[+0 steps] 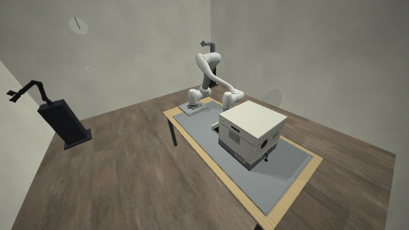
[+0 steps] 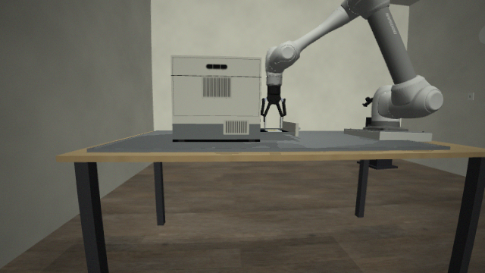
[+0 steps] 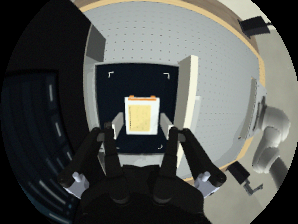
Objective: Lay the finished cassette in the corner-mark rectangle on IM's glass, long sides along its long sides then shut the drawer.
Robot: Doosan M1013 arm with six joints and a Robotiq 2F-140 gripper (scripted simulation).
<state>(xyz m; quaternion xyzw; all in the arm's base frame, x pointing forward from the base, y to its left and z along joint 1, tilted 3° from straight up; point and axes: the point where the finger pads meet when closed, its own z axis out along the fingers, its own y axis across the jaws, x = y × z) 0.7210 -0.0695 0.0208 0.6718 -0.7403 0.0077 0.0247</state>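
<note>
The cassette FINISHED is 1 cm to the right of my hand and 4 cm below it.
</note>
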